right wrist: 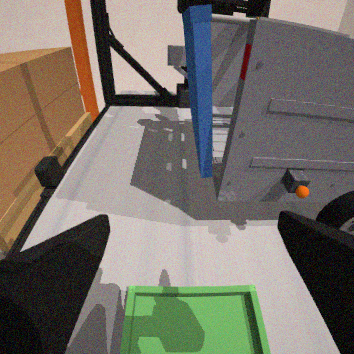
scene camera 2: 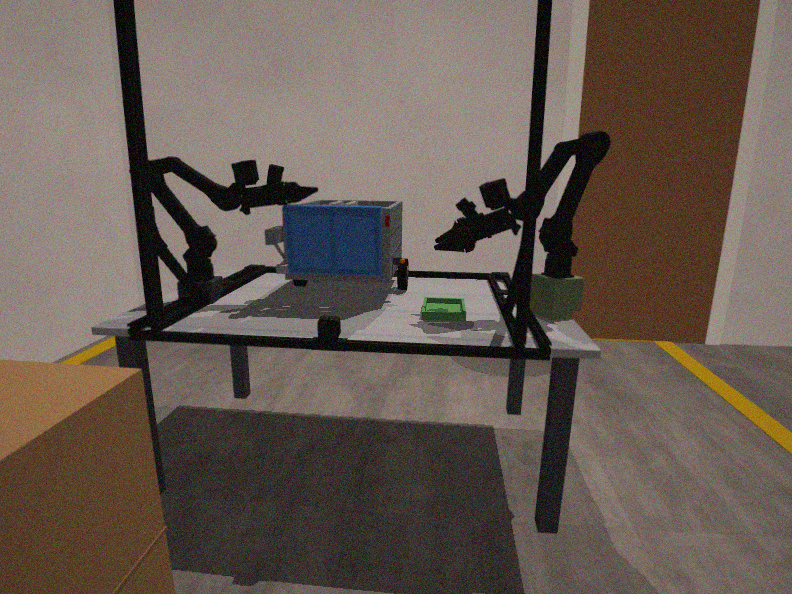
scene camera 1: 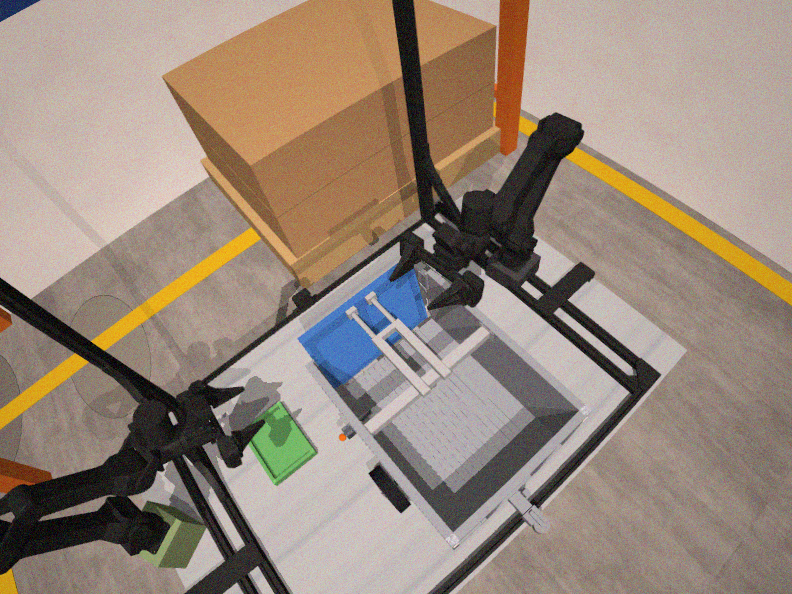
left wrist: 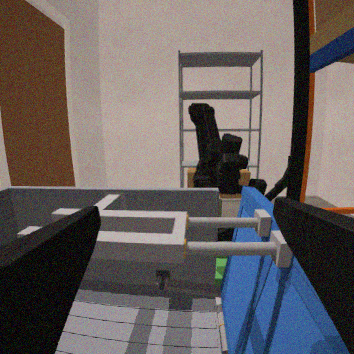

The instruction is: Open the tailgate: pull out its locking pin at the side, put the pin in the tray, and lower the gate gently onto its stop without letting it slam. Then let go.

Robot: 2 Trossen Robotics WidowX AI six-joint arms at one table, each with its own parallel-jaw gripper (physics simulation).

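Seen in the pictures: left gripper, between the fingertips: [scene camera 2: 315, 189] [scene camera 1: 408, 294] [left wrist: 187, 210]; right gripper, between the fingertips: [right wrist: 194, 221] [scene camera 2: 434, 244] [scene camera 1: 254, 404] [left wrist: 232, 209]; left arm's base, origin of its link: [scene camera 2: 200, 279] [scene camera 1: 514, 258]; right arm's base, origin of its link: [scene camera 2: 557, 275] [scene camera 1: 151, 533].
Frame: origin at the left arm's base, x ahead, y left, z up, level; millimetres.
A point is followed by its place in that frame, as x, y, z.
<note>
The blue tailgate [scene camera 1: 332, 351] @[504, -81, 150] [scene camera 2: 332, 242] @[409, -83, 125] [left wrist: 300, 310] @[350, -71, 193] [right wrist: 201, 100] @[544, -94, 139] stands nearly upright at the end of the grey trailer [scene camera 1: 460, 409] @[398, 159, 33] [right wrist: 290, 135] @[574, 4, 114]. The locking pin's orange ball [scene camera 1: 342, 437] @[606, 29, 62] [scene camera 2: 402, 260] @[605, 21, 59] [right wrist: 302, 191] @[610, 23, 60] sticks out at a small dark block low on the trailer's side. The green tray [scene camera 1: 294, 447] @[699, -78, -54] [scene camera 2: 442, 314] @[707, -191, -46] [right wrist: 225, 310] @[692, -71, -55] lies on the table beside the trailer. My left gripper [scene camera 1: 411, 292] @[354, 2, 265] [scene camera 2: 313, 189] @[354, 2, 265] [left wrist: 187, 210] @[354, 2, 265] is open and empty, around the gate's top at one end. My right gripper [scene camera 1: 253, 405] @[687, -127, 128] [scene camera 2: 436, 245] @[687, -127, 128] [right wrist: 194, 221] @[687, -127, 128] is open and empty above the tray's edge.
A pale frame [scene camera 1: 419, 345] @[403, 70, 225] [left wrist: 135, 250] @[392, 38, 219] spans the trailer's top, with two rods reaching over the gate. A black camera block [scene camera 1: 303, 298] @[433, -343, -12] [scene camera 2: 328, 327] @[432, -367, -27] [right wrist: 48, 171] @[450, -344, -19] sits on the table's edge rail. A green block [scene camera 1: 182, 543] @[1005, -73, 1] [scene camera 2: 557, 297] @[1012, -179, 0] stands beneath the right arm.
</note>
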